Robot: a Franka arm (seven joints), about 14 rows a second.
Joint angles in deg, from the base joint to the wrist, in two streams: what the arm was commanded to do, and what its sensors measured. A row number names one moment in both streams.
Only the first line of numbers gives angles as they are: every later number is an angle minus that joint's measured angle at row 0.
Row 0, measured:
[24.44 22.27 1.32 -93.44 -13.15 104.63 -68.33]
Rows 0 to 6, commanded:
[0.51 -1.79 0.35 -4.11 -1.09 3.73 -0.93]
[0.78 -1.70 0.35 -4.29 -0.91 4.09 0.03]
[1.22 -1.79 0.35 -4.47 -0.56 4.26 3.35]
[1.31 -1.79 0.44 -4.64 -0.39 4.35 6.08]
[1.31 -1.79 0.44 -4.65 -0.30 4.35 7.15]
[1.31 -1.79 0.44 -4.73 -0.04 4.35 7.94]
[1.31 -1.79 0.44 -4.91 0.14 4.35 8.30]
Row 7, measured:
[1.64 -0.09 0.20 -2.58 0.05 2.97 5.95]
